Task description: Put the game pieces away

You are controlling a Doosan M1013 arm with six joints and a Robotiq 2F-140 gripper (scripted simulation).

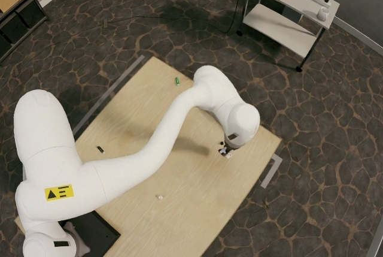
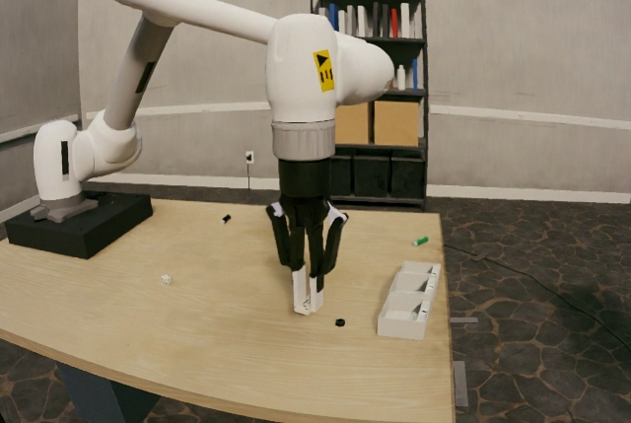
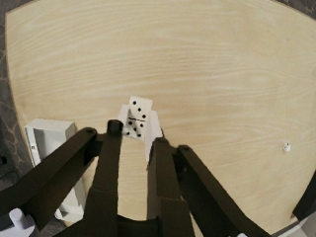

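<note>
My hand is 370 mm past the white die, 90 mm above it and 70 mm to the right of it. Also, from my hand: small black ring: 100 mm below, 60 mm to the left, 40 mm ahead; then white domino: 30 mm below; then bin: 170 mm to the left, 150 mm ahead, 80 mm below.
</note>
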